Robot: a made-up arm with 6 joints.
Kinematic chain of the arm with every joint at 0, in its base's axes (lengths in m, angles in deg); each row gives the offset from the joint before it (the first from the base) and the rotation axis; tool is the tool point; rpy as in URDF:
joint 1: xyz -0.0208 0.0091 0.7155 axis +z
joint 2: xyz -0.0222 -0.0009 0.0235 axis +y
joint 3: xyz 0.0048 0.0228 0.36 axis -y
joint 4: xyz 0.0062 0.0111 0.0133 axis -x
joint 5: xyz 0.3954 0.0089 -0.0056 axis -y
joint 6: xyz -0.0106 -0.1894 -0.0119 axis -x
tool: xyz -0.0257 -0.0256 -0.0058 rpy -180 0 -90
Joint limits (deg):
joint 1: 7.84..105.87
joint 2: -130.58..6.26
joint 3: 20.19..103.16
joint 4: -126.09..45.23
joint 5: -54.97..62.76
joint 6: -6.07..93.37
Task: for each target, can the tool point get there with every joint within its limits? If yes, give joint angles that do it. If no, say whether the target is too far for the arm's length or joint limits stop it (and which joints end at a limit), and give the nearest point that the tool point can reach.
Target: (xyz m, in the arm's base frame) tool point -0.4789 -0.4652 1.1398
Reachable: yes | joints 32.01 -55.40 80.21 19.64 -34.15 17.77
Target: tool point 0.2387 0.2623 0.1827
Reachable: no: joint limits stop it (at a limit: joint 1, joint 2, joint 3, joint 4, joint 6) | nearest point 0.1847 -0.3276 0.1186 | short by 0.596 m
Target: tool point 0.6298 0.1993 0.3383
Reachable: no: joint limits stop it (at a limit: joint 2, joint 3, joint 5) | nearest point 0.4196 0.1378 1.0004 | short by 0.697 m
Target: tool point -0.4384 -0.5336 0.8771
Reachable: yes | joints 38.91 -106.69 43.52 -11.52 46.41 42.42
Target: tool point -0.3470 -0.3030 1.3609
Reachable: yes | joints 57.70 -48.63 88.93 -105.37 4.84 9.55
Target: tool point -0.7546 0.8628 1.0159
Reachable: no: too far | nearest point -0.3268 0.3828 1.0722 | short by 0.645 m
